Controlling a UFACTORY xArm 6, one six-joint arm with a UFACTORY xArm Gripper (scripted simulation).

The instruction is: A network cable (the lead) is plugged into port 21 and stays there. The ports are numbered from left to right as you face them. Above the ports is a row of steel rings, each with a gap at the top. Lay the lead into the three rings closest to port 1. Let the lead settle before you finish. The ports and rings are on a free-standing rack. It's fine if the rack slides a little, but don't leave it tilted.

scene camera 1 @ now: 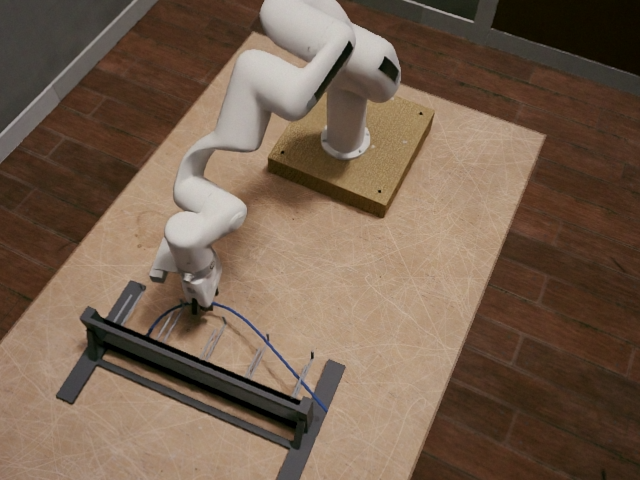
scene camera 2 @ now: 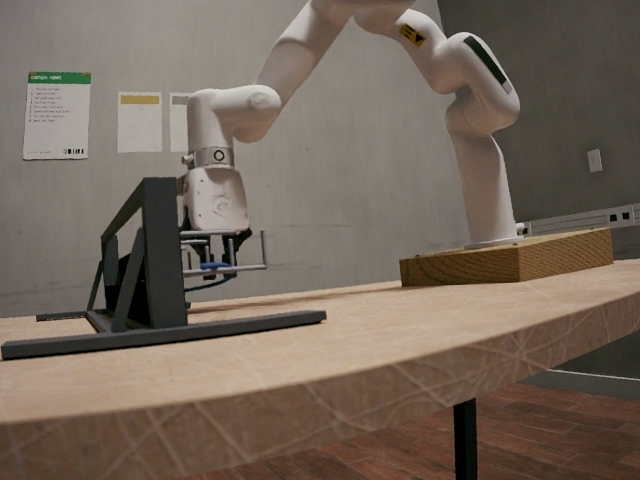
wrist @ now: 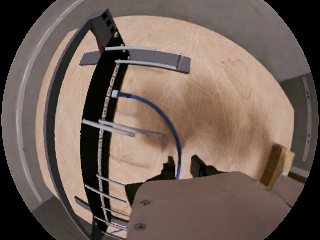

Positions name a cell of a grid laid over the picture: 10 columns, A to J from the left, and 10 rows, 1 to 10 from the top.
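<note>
Gripper (scene camera 2: D6), (scene camera 1: D7), (wrist: F7). Dark grey rack (scene camera 2: C7), (scene camera 1: E9), (wrist: D5).
</note>
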